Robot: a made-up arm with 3 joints. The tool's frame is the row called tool.
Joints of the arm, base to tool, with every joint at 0 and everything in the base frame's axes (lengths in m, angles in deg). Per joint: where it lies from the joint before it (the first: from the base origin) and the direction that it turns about. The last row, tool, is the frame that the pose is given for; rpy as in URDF.
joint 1: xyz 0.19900 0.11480 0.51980 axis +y
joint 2: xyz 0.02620 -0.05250 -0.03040 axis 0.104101 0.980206 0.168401
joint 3: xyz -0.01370 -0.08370 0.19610 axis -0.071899 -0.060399 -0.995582
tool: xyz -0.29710 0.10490 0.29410 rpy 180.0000 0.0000 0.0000
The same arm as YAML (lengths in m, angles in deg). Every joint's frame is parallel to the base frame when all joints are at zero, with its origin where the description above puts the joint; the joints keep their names.
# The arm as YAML. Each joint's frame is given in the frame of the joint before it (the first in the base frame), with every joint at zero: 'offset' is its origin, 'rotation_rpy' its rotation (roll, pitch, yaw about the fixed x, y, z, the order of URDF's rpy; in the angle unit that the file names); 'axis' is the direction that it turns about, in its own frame. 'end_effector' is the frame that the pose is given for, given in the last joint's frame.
length_unit: m
angle_unit: deg
chain:
  - id: joint 1
    offset: [0.199, 0.1148, 0.5198]
    rotation_rpy: [0.0, 0.0, 0.0]
    axis: [0.0, 1.0, 0.0]
  - id: joint 2
    offset: [0.0262, -0.0525, -0.0304]
    rotation_rpy: [0.0, 0.0, 0.0]
    axis: [0.104101, 0.980206, 0.168401]
  - id: joint 3
    offset: [-0.0137, -0.0837, 0.1961]
    rotation_rpy: [0.0, 0.0, 0.0]
    axis: [-0.071899, -0.060399, -0.995582]
end_effector:
  offset: [-0.2971, 0.1049, 0.2941]
  rotation_rpy: [180.0, 0.0, 0.0]

